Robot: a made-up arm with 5 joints. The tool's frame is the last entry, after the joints.
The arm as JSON. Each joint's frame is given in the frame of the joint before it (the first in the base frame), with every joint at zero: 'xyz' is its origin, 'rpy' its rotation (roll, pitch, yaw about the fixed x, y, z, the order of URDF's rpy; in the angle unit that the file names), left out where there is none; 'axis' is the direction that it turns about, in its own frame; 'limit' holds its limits. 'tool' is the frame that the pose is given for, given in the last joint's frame.
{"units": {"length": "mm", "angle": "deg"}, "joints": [
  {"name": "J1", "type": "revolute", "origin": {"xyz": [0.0, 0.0, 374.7]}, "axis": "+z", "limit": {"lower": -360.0, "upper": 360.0}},
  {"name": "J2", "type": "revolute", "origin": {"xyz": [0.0, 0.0, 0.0], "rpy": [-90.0, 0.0, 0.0]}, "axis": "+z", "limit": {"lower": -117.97, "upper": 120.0}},
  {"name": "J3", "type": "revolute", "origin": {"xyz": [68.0, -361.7, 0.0]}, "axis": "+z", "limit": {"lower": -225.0, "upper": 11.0}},
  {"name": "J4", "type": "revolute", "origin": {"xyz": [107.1, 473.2, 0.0]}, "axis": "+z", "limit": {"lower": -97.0, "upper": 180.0}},
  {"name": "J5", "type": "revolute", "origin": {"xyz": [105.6, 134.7, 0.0], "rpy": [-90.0, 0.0, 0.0]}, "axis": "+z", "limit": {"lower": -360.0, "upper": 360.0}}
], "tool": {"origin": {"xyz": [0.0, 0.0, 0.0]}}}
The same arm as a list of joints. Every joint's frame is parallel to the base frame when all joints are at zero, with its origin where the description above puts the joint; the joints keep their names.
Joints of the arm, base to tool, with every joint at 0 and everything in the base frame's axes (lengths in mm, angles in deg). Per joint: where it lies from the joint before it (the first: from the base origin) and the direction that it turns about. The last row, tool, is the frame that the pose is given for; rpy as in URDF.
J1: axis 0 0 1 xyz 0.0 0.0 374.7
J2: axis 0 1 0 xyz 0.0 0.0 0.0
J3: axis 0 1 0 xyz 68.0 0.0 361.7
J4: axis 0 1 0 xyz 107.1 0.0 -473.2
J5: axis 0 0 -1 xyz 105.6 0.0 -134.7
tool: xyz 0.0 0.0 0.0 rpy 180.00 0.00 0.00
Joint limits (deg, base to tool): -360.00..360.00 -117.97..120.00 -225.00..11.00 -97.00..180.00 -360.00..360.00

